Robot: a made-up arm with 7 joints.
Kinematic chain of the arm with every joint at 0, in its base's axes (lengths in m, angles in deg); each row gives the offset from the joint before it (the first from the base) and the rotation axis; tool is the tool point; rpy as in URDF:
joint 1: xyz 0 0 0 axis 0.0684 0.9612 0.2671
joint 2: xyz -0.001 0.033 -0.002 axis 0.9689 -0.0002 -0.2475
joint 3: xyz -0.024 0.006 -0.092 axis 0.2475 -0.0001 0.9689
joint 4: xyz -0.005 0 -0.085 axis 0.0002 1 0
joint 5: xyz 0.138 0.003 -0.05 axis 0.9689 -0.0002 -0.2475
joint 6: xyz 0.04 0 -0.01 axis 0.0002 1 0
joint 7: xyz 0.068 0 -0.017 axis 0.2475 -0.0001 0.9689
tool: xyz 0 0 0 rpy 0 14.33 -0.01
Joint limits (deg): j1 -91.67..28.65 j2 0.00..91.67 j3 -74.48..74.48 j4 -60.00..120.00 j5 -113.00..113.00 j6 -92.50..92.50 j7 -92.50..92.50
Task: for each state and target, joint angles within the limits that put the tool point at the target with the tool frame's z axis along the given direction. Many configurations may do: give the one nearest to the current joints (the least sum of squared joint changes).
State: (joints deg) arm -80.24 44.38 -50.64 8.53 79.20 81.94 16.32
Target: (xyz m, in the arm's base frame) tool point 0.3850 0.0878 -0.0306 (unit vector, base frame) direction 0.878 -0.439 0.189
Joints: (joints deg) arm -74.41 25.92 -21.96 41.06 51.80 80.96 16.32
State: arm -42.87 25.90 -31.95 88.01 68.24 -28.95 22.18
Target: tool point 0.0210 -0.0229 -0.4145 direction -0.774 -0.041 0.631
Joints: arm -21.87 0.72 -63.87 78.54 94.36 -47.94 22.18
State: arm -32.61 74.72 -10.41 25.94 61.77 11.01 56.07
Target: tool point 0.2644 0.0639 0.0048 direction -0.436 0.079 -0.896
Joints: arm -43.65 88.83 -20.23 -23.13 74.11 -30.14 56.07
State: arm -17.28 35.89 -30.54 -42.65 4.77 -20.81 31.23
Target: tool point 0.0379 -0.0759 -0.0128 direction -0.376 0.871 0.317
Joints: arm -18.44 32.85 -66.67 -59.87 3.23 -39.12 31.23
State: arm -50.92 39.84 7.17 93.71 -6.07 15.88 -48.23
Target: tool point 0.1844 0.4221 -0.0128 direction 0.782 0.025 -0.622
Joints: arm -42.88 81.88 -29.04 67.42 43.59 34.42 -48.23
